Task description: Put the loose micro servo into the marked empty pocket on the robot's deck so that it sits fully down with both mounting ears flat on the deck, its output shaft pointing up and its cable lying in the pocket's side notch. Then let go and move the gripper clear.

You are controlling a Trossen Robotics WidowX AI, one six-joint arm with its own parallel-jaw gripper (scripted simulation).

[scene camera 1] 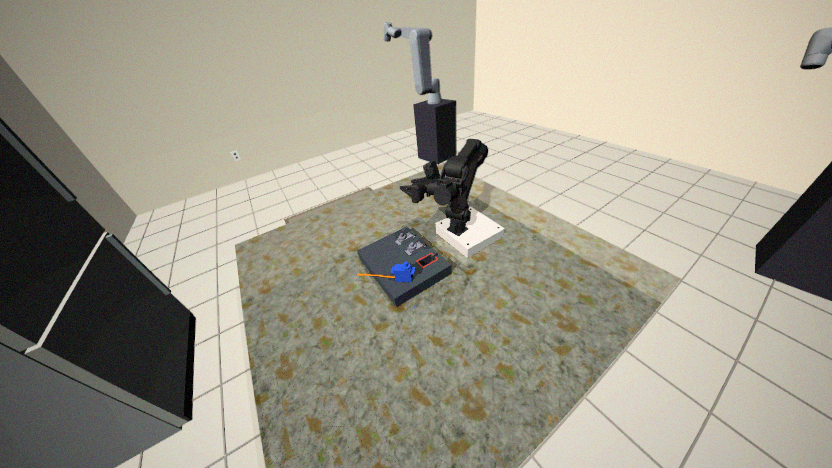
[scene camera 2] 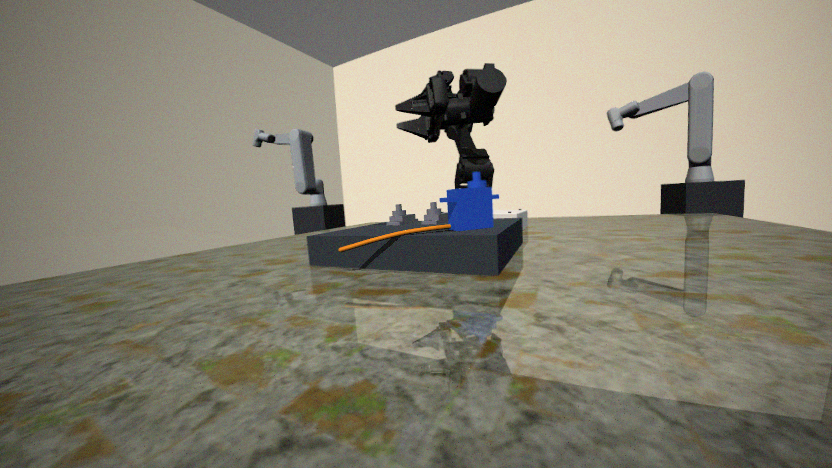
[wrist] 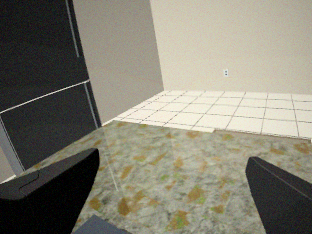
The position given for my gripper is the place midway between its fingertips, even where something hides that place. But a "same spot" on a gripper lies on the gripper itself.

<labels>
My gripper shows in scene camera 1, in scene camera 2 (395, 117) and in the wrist view. One and the same spot on my gripper: (wrist: 59, 191) is (scene camera 1: 408, 185).
</labels>
